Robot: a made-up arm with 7 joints.
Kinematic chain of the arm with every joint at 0, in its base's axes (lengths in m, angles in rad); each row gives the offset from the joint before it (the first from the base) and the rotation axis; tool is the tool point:
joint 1: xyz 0 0 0.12 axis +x
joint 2: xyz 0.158 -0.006 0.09 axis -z
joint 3: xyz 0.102 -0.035 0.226 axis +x
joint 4: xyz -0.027 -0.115 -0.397 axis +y
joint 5: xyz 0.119 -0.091 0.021 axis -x
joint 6: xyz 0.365 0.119 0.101 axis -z
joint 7: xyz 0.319 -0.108 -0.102 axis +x
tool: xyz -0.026 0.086 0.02
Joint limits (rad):
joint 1: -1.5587..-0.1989
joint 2: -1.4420..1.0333
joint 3: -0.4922..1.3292
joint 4: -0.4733..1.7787
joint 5: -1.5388..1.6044
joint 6: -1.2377..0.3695
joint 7: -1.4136..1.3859
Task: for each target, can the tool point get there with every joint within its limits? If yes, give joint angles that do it. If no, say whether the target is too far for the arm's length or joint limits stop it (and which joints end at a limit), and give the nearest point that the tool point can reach.
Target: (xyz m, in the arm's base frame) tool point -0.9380 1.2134 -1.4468
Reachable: no: too far | nearest point -0.3880 0.6026 -0.6581 | short by 1.139 m
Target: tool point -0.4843 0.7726 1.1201
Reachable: no: joint limits stop it (at a limit: joint 1, joint 2, joint 4, joint 5, joint 6, joint 7) | nearest point 0.0921 0.4671 0.7654 | short by 0.743 m
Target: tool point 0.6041 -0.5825 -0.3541
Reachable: yes | joints -1.3263 -0.3543 0.2077 0.7863 0.5690 -0.4391 -0.3799
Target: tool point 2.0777 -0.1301 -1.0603
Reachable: no: too far | nearest point 1.1184 -0.0486 -0.4673 | short by 1.131 m
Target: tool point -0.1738 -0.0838 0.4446
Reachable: no: joint limits stop it (at a limit: joint 2, joint 4, joint 5, joint 6) | nearest point 0.0971 -0.1401 0.6628 | short by 0.352 m
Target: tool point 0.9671 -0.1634 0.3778
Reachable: yes | joints -1.2201 0.2469 0.0426 -0.2769 1.3026 -0.6579 0.8492
